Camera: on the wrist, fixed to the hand. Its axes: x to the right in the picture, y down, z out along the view.
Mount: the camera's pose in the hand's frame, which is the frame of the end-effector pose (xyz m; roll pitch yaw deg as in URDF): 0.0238 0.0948 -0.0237 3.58 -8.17 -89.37
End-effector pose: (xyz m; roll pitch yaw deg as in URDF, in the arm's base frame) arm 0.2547 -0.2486 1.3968 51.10 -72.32 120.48
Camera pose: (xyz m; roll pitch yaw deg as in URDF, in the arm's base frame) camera 0.2123 -0.3303 1.4374 80.56 11.33 72.17
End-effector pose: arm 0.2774 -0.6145 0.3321 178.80 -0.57 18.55
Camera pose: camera 0.3297 -0.6964 0.3580 -177.01 9.36 107.82
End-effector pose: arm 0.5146 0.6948 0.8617 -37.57 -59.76 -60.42
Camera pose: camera 0.6060 0.6568 0.8437 71.44 -21.72 168.27
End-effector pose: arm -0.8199 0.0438 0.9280 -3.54 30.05 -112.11
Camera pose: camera -0.7358 0.0033 0.8905 -27.00 -9.80 164.36
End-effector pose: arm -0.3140 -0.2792 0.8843 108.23 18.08 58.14
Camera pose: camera -0.2800 -0.2381 0.9696 -115.28 69.94 -152.47
